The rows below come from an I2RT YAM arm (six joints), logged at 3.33 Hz.
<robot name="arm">
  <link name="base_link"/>
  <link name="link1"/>
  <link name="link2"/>
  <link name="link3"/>
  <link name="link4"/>
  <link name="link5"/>
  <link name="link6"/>
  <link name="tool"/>
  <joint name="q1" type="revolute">
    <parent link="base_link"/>
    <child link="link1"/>
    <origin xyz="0 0 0.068"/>
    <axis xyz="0 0 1"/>
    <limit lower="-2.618" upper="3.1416"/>
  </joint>
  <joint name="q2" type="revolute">
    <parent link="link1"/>
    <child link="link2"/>
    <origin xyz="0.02 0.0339 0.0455"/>
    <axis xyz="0 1 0"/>
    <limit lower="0" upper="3.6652"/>
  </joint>
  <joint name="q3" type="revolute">
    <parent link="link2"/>
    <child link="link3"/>
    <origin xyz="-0.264 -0.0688 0"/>
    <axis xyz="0 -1 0"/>
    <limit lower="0" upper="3.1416"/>
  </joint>
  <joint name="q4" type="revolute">
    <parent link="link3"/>
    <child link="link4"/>
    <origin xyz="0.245 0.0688 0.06"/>
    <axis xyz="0 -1 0"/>
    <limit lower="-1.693" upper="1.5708"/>
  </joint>
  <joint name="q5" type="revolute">
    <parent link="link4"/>
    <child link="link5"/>
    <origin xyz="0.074 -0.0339 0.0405"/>
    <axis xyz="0 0 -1"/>
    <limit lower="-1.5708" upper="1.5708"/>
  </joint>
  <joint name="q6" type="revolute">
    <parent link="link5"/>
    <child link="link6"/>
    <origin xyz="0.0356 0 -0.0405"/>
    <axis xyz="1 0 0"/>
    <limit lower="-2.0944" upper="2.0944"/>
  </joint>
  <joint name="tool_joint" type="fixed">
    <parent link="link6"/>
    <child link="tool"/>
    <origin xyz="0 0 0" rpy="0 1.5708 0"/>
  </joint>
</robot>
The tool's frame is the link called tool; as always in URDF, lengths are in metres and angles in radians.
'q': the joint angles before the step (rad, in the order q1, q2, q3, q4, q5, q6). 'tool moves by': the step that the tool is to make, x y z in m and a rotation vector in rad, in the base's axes. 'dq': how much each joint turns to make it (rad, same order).
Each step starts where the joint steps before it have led.
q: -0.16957 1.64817 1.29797 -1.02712 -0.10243 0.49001
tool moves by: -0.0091 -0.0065 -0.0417 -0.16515 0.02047 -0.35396
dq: 0.00119 0.00030 -0.16912 0.17247 0.23386 0.31552
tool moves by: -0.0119 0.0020 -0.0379 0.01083 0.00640 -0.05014
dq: -0.00008 0.01332 -0.14475 0.14321 -0.00002 0.05142
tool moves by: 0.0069 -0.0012 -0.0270 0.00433 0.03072 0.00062
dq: 0.00000 0.08716 -0.01784 0.07409 0.00077 -0.00076
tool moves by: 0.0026 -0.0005 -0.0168 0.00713 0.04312 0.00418
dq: -0.00023 0.06053 -0.00026 0.01768 -0.00036 -0.00444
